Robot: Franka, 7 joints.
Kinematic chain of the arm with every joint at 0, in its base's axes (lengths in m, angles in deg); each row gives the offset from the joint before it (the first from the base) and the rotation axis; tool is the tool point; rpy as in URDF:
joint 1: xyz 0 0 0.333 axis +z
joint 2: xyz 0 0 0 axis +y
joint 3: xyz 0 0 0.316 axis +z
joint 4: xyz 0.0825 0 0 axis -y
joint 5: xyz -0.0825 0 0.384 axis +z
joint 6: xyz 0 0 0 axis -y
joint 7: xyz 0.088 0 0 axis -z
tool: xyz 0 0 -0.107 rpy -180 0 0
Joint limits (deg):
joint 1: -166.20..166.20
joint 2: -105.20..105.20
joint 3: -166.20..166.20
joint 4: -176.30..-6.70
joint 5: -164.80..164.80
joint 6: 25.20..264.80
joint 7: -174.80..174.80
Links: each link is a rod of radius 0.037 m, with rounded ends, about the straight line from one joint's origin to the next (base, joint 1, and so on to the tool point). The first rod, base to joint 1, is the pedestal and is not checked.
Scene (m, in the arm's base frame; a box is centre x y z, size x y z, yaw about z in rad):
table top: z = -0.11
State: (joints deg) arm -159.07 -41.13 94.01 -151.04 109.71 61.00 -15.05
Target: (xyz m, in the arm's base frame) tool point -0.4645 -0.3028 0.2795
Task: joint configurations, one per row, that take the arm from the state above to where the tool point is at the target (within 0.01 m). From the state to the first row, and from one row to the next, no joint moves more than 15 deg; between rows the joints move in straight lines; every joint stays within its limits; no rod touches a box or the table.
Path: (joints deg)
1: -160.26 -30.97 80.08 -147.62 112.71 65.36 -15.05
2: -161.45 -20.80 66.15 -144.19 115.72 69.73 -15.05
3: -162.64 -10.64 52.21 -140.77 118.72 74.09 -15.05
4: -163.82 -0.47 38.28 -137.35 121.72 78.45 -15.05
5: -165.01 9.69 24.35 -133.92 124.73 82.81 -15.05
6: -166.20 19.86 10.42 -130.50 127.73 87.18 -15.05

